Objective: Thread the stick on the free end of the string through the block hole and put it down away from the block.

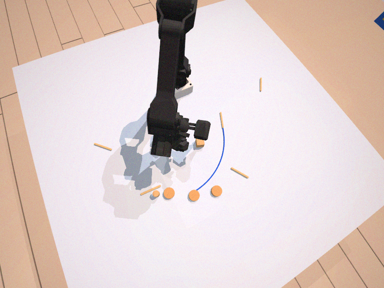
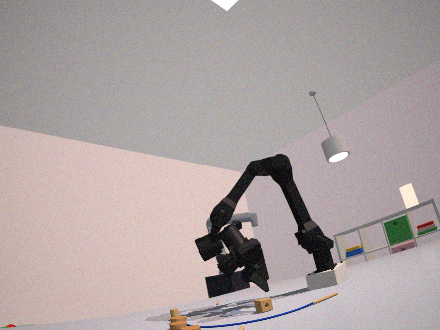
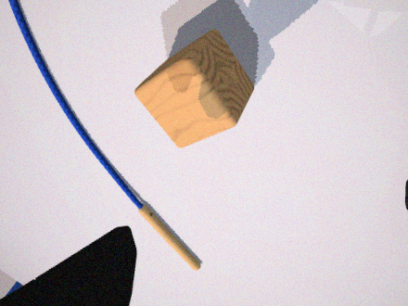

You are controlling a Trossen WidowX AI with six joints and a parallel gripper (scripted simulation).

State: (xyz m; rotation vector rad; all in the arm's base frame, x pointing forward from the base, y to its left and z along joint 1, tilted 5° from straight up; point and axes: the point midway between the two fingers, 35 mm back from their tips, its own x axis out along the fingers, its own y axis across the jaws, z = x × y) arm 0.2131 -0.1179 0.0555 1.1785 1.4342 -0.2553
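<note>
Now: gripper tip 4 cm short of the wooden block and 4 cm above it. From my gripper tip the other things lie so: round wooden button 18 cm ahead, 15 cm to the right, 5 cm below; then thin stick 14 cm to the left, 5 cm below, 3 cm ahead.
</note>
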